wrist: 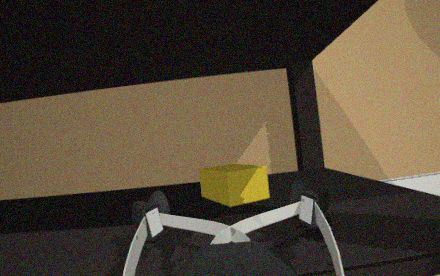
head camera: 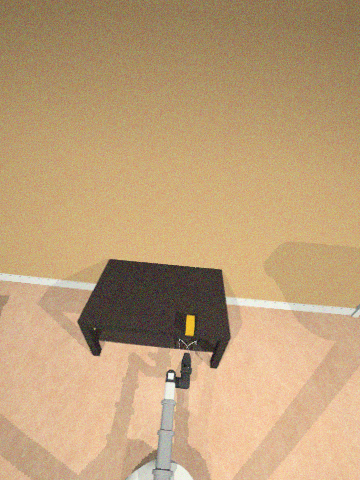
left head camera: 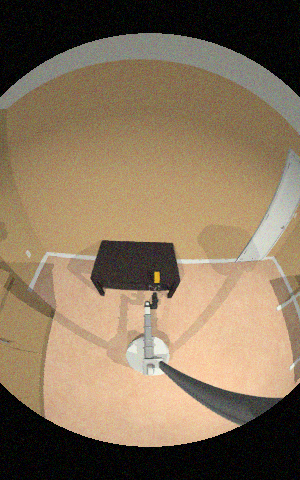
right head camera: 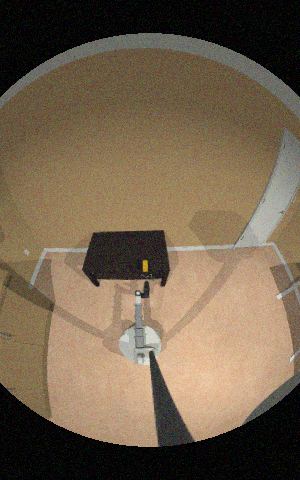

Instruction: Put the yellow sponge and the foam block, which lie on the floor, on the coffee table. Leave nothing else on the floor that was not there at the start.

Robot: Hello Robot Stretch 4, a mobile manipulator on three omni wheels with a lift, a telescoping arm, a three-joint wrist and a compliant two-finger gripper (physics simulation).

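Places are measured from the robot's base along level axes (x back, y left, z down), in metres.
Where they show: gripper, fingertip midpoint: [wrist: 229, 201].
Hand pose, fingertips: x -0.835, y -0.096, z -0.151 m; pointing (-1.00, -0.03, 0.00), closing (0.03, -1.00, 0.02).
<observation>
Things, the pixels of their centre, and the offset from my fingertips. Level surfaces: height alone.
- small yellow block at the middle of its body: [head camera: 189, 325] [right head camera: 144, 265] [left head camera: 156, 276] dx +0.108, dy +0.012, dz -0.302 m
- dark coffee table at its surface level: dz -0.272 m
- dark table leg at the middle of its body: [wrist: 308, 146] dx -0.382, dy -0.206, dz -0.022 m
In the head views a small yellow block [head camera: 190, 325] [left head camera: 157, 277] [right head camera: 145, 265] shows at the front right of the dark coffee table [head camera: 150, 295] [left head camera: 132, 260] [right head camera: 125, 247]. In the wrist view a yellow block [wrist: 232, 185] rests on a dark level surface below a black panel, a corner facing me. I cannot tell whether it is the same block, or which is sponge and which foam. My gripper [head camera: 187, 342] [left head camera: 154, 288] [right head camera: 146, 276] [wrist: 229, 201] is open at the table's front, its fingertips spread to either side in front of the wrist view's block.
A dark table leg [wrist: 306, 120] stands behind and right of the block in the wrist view. The tan wall [head camera: 175, 150] is behind the table. The arm [head camera: 166, 432] reaches in over the floor. A pale door [left head camera: 272, 215] is at the far right.
</observation>
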